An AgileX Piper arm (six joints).
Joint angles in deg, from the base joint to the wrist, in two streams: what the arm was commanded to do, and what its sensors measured. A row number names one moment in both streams.
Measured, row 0:
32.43, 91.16, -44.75, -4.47, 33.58, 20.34
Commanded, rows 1 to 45:
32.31, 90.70, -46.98, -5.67, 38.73, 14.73
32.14, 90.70, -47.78, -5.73, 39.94, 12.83
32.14, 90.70, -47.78, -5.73, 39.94, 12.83
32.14, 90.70, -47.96, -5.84, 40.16, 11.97
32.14, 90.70, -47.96, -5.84, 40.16, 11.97
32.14, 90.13, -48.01, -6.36, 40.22, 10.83
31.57, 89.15, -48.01, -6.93, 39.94, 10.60
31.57, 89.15, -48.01, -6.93, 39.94, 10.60
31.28, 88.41, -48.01, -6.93, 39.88, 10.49
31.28, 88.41, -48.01, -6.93, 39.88, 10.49
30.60, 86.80, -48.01, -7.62, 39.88, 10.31
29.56, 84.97, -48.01, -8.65, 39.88, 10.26
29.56, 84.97, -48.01, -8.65, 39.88, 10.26
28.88, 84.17, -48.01, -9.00, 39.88, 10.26
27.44, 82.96, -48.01, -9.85, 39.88, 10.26
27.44, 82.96, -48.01, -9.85, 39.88, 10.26
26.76, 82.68, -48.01, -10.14, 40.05, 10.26
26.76, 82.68, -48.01, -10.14, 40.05, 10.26
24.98, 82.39, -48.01, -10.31, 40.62, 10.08
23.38, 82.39, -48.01, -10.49, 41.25, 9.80
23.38, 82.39, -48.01, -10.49, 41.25, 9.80
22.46, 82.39, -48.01, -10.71, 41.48, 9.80
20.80, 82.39, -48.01, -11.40, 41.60, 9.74
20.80, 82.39, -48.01, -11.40, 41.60, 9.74
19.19, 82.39, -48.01, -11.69, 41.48, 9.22
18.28, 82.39, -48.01, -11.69, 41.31, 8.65
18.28, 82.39, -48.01, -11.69, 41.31, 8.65
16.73, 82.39, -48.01, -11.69, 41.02, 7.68
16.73, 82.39, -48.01, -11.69, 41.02, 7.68
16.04, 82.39, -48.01, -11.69, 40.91, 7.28
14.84, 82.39, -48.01, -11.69, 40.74, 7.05
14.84, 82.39, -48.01, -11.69, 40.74, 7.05
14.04, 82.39, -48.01, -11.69, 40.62, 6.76
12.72, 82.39, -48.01, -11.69, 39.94, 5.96
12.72, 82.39, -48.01, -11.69, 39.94, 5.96
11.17, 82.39, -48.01, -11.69, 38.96, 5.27
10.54, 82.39, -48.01, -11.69, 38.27, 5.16
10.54, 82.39, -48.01, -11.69, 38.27, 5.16
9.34, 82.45, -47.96, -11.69, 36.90, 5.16
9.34, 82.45, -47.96, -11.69, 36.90, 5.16
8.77, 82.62, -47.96, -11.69, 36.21, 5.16
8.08, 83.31, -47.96, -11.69, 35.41, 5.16
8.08, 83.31, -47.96, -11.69, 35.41, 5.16
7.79, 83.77, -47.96, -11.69, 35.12, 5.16
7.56, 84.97, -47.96, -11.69, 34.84, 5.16
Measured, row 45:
8.25, 83.48, -47.78, -11.34, 35.70, 5.90
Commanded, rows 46 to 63:
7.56, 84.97, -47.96, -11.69, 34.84, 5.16
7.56, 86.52, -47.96, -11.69, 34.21, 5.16
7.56, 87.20, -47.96, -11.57, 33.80, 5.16
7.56, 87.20, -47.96, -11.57, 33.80, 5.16
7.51, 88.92, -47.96, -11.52, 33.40, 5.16
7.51, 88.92, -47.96, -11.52, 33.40, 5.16
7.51, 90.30, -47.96, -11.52, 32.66, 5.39
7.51, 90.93, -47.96, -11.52, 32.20, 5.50
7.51, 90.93, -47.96, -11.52, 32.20, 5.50
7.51, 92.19, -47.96, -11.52, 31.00, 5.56
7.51, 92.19, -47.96, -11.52, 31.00, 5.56
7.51, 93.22, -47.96, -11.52, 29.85, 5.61
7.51, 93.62, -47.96, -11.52, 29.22, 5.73
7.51, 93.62, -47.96, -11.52, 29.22, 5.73
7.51, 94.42, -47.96, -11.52, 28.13, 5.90
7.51, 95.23, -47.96, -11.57, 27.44, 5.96
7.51, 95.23, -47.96, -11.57, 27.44, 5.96
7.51, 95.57, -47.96, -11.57, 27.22, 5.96
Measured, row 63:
7.91, 94.60, -47.78, -11.29, 28.25, 5.96
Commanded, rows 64 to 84:
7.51, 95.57, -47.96, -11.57, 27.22, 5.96
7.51, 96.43, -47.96, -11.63, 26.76, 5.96
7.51, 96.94, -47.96, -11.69, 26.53, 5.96
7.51, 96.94, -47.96, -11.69, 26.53, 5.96
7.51, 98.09, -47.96, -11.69, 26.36, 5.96
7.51, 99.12, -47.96, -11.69, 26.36, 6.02
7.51, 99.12, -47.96, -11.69, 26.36, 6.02
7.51, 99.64, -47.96, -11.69, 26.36, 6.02
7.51, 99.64, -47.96, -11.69, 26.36, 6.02
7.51, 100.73, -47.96, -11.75, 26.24, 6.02
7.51, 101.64, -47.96, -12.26, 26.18, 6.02
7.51, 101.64, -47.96, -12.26, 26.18, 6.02
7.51, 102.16, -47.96, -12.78, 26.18, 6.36
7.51, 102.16, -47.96, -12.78, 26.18, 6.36
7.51, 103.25, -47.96, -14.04, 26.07, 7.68
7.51, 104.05, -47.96, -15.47, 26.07, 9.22
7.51, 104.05, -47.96, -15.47, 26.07, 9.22
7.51, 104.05, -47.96, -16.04, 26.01, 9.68
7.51, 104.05, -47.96, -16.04, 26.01, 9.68
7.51, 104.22, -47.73, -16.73, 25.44, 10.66
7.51, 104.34, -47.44, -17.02, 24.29, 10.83
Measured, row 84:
7.91, 103.93, -47.78, -15.64, 25.84, 9.57
